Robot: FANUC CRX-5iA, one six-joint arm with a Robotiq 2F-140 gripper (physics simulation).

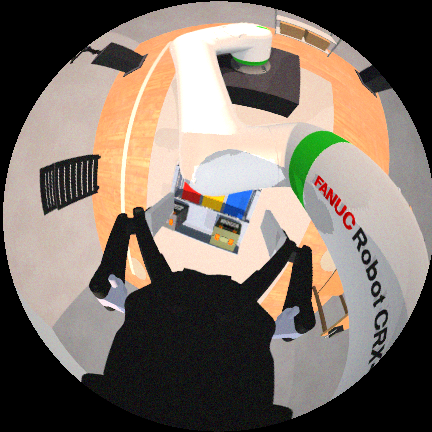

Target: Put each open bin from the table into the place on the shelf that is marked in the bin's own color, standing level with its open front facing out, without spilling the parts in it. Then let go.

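Frame: origin at the arm's base, x back, y up, z left, level; millimetres.
Seen in the pictures: gripper, fingertip midpoint: (217, 209); arm's base, origin of the base link: (250, 63).
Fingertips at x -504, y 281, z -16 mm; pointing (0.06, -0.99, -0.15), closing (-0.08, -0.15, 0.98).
Observation:
Pixels of each thing's middle, then the offset from my fingertips to it.
- pale shelf unit, body centre: (208, 203) dx -121, dy -392, dz -117 mm
- dark box, body centre: (172, 214) dx -162, dy -311, dz -246 mm
- khaki box, body centre: (225, 233) dx -211, dy -323, dz -20 mm
My gripper (217, 209) is open and empty, its two pads wide apart. Beyond the pads, low between them, is a pale shelf unit (197, 233). A red area (191, 194), a yellow area (212, 202) and a blue area (236, 204) lie side by side on it; the frame does not show clearly whether these are bins or marked places. In front of them are a dark box (176, 215) at the left and a khaki box (226, 237) at the right, both with orange spots. The arm hides the far side of the unit.
The white robot arm (205, 95) crosses above the unit, and its forearm (370, 200) runs down the right. The dark base block (267, 95) stands behind. A black slatted object (72, 182) is at the left, a brown frame (320, 312) at the lower right.

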